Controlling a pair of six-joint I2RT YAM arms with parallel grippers.
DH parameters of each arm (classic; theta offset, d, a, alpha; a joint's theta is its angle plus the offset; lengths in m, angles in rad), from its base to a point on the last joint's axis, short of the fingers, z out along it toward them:
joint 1: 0 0.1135 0.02 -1.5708
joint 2: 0 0 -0.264 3.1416
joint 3: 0.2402 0 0.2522 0
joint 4: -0.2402 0 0.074 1.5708
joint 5: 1.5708 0 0 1.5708
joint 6: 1.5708 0.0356 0 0
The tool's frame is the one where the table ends.
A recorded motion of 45 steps. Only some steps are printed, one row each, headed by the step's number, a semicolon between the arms.
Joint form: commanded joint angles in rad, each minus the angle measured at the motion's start. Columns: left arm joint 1, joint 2, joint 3, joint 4, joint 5, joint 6; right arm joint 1, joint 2, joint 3, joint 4, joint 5, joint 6.
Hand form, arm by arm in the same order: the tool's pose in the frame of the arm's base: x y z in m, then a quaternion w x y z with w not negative. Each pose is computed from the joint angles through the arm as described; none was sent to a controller.
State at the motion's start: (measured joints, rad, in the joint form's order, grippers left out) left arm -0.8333 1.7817 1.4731 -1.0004 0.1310 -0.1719; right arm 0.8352 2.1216 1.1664 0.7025 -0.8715 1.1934
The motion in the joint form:
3: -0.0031 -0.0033 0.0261 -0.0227 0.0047 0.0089; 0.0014 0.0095 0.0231 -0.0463 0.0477 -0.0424
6: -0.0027 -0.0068 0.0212 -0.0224 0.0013 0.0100; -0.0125 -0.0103 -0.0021 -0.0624 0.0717 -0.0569
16: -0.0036 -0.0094 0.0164 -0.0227 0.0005 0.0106; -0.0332 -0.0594 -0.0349 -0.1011 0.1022 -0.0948
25: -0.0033 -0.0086 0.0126 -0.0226 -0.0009 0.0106; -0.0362 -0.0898 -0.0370 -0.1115 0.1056 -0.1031
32: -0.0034 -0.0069 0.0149 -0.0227 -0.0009 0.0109; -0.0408 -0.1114 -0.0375 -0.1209 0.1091 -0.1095
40: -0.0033 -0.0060 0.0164 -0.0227 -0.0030 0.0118; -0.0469 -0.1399 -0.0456 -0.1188 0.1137 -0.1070
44: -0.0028 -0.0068 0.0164 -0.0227 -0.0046 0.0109; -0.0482 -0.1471 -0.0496 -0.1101 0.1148 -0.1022
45: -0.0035 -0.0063 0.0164 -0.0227 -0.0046 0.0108; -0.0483 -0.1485 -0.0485 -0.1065 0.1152 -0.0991
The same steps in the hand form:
3: 0.2346 -0.2670 0.2566 0.08501 0.33522 0.93020 -0.12296; 0.2802 0.3495 0.1467 0.03102 -0.12215 0.76205 0.63513
6: 0.2341 -0.2661 0.2564 0.08544 0.33536 0.93035 -0.12117; 0.2818 0.3412 0.1462 0.04244 -0.11102 0.77002 0.62685
16: 0.2332 -0.2656 0.2559 0.08453 0.33599 0.93032 -0.12026; 0.2834 0.3286 0.1534 0.06515 -0.10444 0.77798 0.61611
25: 0.2331 -0.2652 0.2546 0.08292 0.33574 0.93077 -0.11859; 0.2830 0.3262 0.1643 0.07542 -0.10891 0.77366 0.61959
32: 0.2335 -0.2656 0.2547 0.08315 0.33593 0.93067 -0.11870; 0.2836 0.3238 0.1721 0.08373 -0.11078 0.77103 0.62148
40: 0.2337 -0.2658 0.2548 0.08397 0.33620 0.93060 -0.11789; 0.2835 0.3198 0.1815 0.09350 -0.11034 0.76630 0.62600
44: 0.2338 -0.2655 0.2550 0.08468 0.33548 0.93086 -0.11740; 0.2832 0.3188 0.1841 0.09648 -0.10991 0.76370 0.62878
45: 0.2337 -0.2658 0.2549 0.08442 0.33575 0.93080 -0.11732; 0.2834 0.3189 0.1853 0.09756 -0.10971 0.76235 0.63029

